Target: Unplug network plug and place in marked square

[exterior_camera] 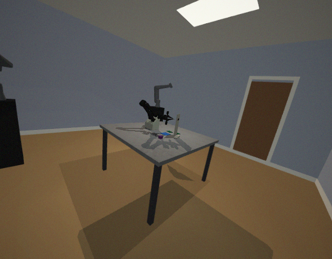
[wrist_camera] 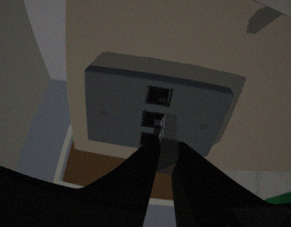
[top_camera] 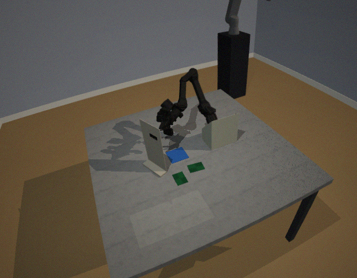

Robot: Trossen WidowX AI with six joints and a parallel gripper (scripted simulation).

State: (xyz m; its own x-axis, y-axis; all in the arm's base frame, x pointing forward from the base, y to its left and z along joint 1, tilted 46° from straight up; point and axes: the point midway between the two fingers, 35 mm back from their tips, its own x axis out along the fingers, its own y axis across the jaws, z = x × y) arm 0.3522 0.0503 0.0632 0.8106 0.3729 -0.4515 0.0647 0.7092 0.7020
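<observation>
Now: gripper tip 250 mm above the blue marked square, 90 mm past it and 10 mm to the left of it. Also, from my gripper tip: purple object: 230 mm below, 220 mm to the right, 10 mm ahead; then upright panel: 100 mm below, 60 mm ahead, 40 mm to the left; then grey network plug: 10 mm ahead.
</observation>
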